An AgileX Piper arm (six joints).
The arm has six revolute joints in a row. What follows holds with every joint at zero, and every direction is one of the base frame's. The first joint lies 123 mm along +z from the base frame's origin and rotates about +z. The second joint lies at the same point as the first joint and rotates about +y. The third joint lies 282.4 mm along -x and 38.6 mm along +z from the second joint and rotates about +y. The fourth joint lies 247.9 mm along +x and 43.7 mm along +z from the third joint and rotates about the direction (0.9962, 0, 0.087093). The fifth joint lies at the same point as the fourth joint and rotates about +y. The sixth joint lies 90.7 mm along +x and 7.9 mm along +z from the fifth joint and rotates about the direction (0.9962, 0, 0.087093). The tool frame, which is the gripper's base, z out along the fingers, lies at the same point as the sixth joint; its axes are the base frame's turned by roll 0, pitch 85.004 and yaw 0 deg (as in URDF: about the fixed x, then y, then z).
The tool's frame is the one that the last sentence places.
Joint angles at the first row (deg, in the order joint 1, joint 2, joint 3, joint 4, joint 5, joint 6):
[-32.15 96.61 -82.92 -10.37 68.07 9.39]
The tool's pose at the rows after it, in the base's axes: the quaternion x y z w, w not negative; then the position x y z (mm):
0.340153 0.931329 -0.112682 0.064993 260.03 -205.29 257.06
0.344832 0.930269 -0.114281 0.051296 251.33 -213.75 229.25
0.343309 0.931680 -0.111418 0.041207 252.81 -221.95 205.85
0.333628 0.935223 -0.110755 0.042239 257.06 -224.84 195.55
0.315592 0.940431 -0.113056 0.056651 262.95 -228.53 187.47
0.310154 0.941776 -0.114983 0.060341 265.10 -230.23 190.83
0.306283 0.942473 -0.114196 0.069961 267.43 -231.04 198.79
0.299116 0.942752 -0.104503 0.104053 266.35 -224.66 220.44
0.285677 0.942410 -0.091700 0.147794 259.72 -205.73 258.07
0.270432 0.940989 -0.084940 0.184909 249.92 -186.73 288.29
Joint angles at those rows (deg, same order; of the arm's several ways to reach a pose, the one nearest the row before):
[-35.43 96.12 -73.59 -11.82 62.22 9.28]
[-37.42 97.68 -69.09 -12.81 57.46 9.32]
[-38.42 100.86 -67.77 -13.19 54.04 9.07]
[-38.40 102.59 -67.65 -13.29 52.03 8.33]
[-38.41 104.06 -67.65 -13.29 48.72 6.63]
[-38.41 104.12 -68.56 -13.23 49.02 5.84]
[-38.41 103.60 -69.73 -12.42 49.58 4.72]
[-38.34 100.15 -70.02 -9.09 49.70 1.82]
[-37.32 93.54 -70.02 -4.92 51.91 -1.23]
[-36.25 87.56 -69.57 -2.21 53.61 -3.24]

